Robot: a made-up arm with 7 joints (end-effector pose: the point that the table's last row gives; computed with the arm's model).
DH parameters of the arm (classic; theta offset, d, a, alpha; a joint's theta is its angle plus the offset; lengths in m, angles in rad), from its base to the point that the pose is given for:
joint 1: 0 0.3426 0 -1.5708
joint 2: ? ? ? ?
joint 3: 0 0.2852 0.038 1.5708
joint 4: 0 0 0.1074 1.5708
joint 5: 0 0.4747 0 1.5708
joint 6: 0 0 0.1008 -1.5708
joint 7: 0 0.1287 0 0
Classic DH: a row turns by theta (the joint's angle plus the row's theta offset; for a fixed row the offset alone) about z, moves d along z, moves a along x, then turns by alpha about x.
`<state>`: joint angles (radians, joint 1 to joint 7).
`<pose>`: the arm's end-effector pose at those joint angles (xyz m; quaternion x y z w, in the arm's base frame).
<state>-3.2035 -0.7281 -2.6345 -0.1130 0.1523 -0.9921 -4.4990</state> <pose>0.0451 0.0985 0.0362 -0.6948 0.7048 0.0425 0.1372</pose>
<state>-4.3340 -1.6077 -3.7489 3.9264 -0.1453 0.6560 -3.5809</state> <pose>0.5090 -0.5232 0.7202 0.0108 0.6621 -0.6907 0.2905</pose>
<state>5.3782 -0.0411 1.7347 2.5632 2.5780 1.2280 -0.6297</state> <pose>0.0922 0.2237 1.2359 0.0277 -0.3870 -0.0738 0.9187</pose>
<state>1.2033 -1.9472 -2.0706 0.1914 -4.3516 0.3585 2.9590</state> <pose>0.3079 0.2595 0.3116 -0.5165 0.0377 -0.6070 0.6028</pose>
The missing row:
joint 2: 0 0 0 1.5708
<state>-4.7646 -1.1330 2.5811 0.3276 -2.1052 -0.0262 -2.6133</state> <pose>-0.0681 0.1230 -0.0303 -0.2318 -0.8785 -0.3850 0.1620</pose>
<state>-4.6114 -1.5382 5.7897 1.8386 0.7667 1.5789 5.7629</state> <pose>0.2421 -0.4100 0.9176 -0.1388 -0.4974 -0.4570 0.7242</pose>
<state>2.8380 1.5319 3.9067 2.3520 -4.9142 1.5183 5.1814</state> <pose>-0.6039 0.5658 0.5717 0.0238 0.8808 0.4396 0.1742</pose>
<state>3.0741 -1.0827 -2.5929 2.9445 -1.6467 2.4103 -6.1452</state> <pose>0.6910 -0.1797 0.6125 0.7979 -0.3346 -0.1761 0.4695</pose>
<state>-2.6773 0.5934 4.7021 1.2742 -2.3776 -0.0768 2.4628</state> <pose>-0.3967 0.4904 0.4176 -0.2954 -0.7534 -0.4596 0.3659</pose>
